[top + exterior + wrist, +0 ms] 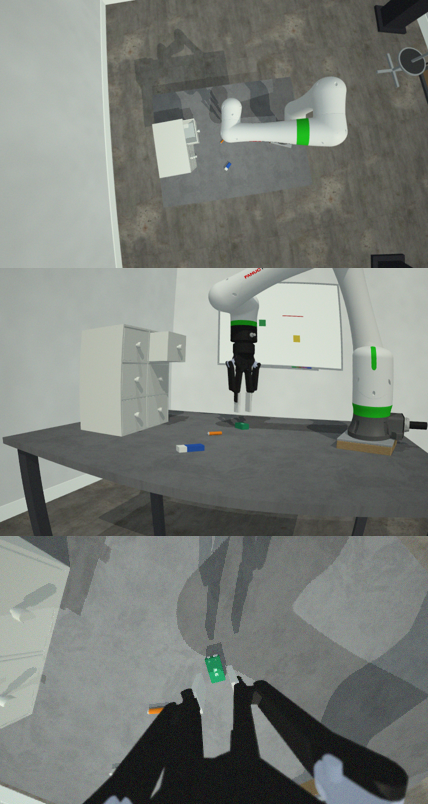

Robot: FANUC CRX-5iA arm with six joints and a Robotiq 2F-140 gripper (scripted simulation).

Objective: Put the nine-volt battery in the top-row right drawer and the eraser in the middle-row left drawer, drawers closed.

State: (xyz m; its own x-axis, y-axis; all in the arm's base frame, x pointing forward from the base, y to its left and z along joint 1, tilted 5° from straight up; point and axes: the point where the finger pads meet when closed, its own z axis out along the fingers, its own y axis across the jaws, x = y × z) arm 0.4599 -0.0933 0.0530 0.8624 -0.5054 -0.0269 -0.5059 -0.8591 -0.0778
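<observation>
Now: hand 80 mm above the green nine-volt battery and 10 mm short of it. Also, from my hand: eraser 350 mm to the left, 80 mm below, 20 mm behind; then orange cylinder 150 mm to the left, 80 mm below, 20 mm ahead.
</observation>
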